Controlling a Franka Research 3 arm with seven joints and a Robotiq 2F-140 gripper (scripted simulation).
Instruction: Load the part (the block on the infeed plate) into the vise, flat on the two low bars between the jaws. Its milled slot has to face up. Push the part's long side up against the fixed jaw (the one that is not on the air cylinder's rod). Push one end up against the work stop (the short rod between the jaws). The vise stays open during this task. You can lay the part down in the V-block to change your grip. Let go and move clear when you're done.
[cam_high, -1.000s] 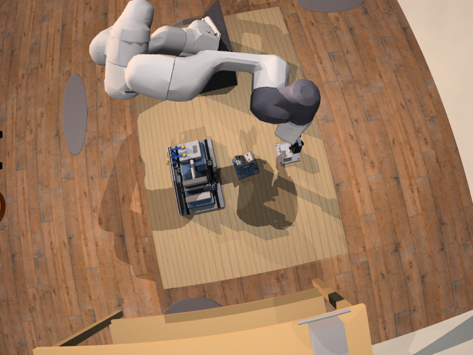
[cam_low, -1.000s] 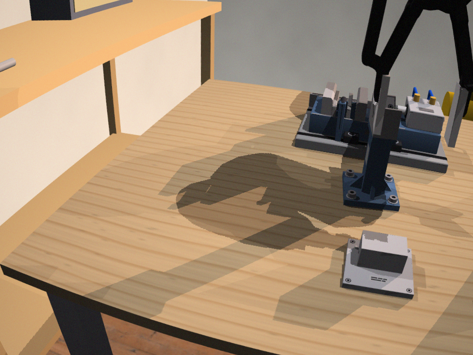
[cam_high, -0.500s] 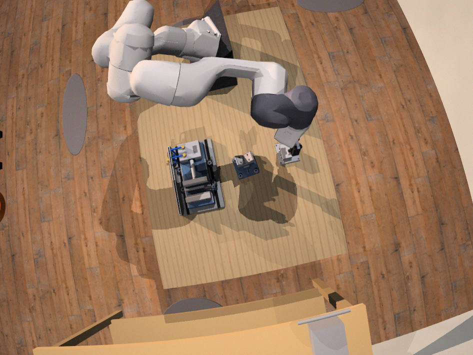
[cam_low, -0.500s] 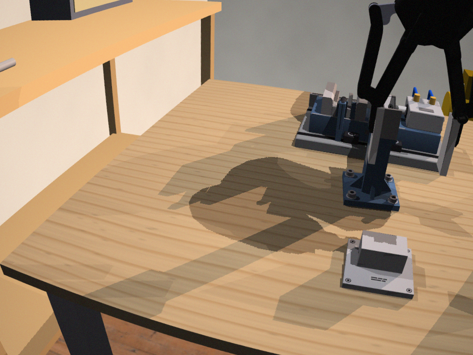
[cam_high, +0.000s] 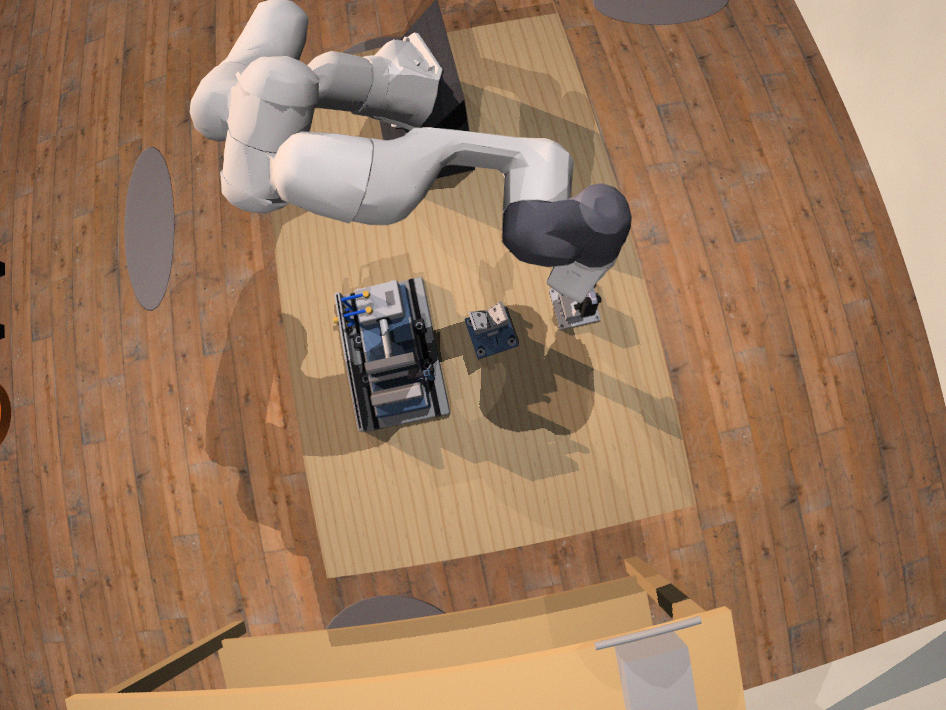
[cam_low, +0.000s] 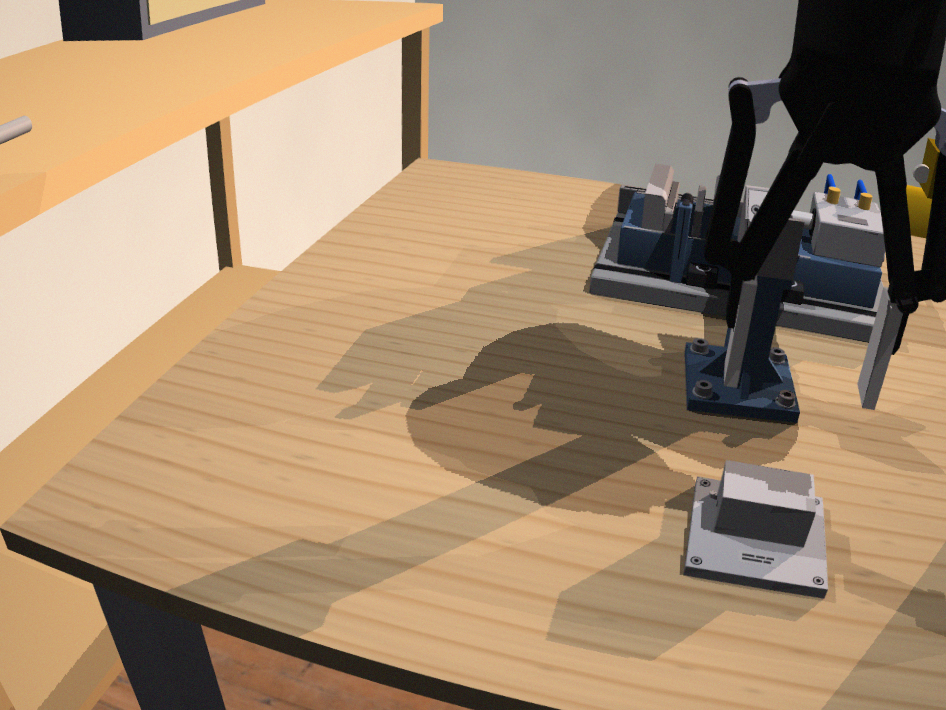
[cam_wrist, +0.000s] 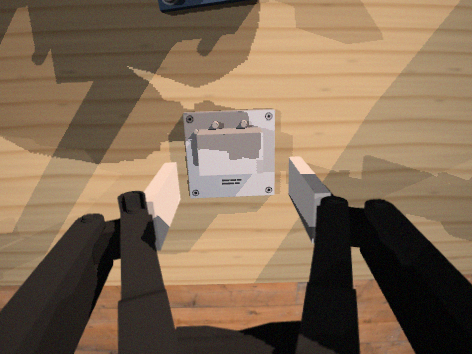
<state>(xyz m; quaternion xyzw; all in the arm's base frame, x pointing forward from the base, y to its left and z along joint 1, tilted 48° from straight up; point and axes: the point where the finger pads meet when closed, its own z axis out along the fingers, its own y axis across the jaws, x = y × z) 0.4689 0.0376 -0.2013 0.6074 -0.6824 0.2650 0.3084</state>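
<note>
Right now the part is 120 mm below my hand. The rest, counted from my hand: v-block post (180 mm to the right, 80 mm below); work stop post (60 mm ahead, 320 mm to the right, 80 mm below); infeed plate (10 mm to the left, 140 mm below).
</note>
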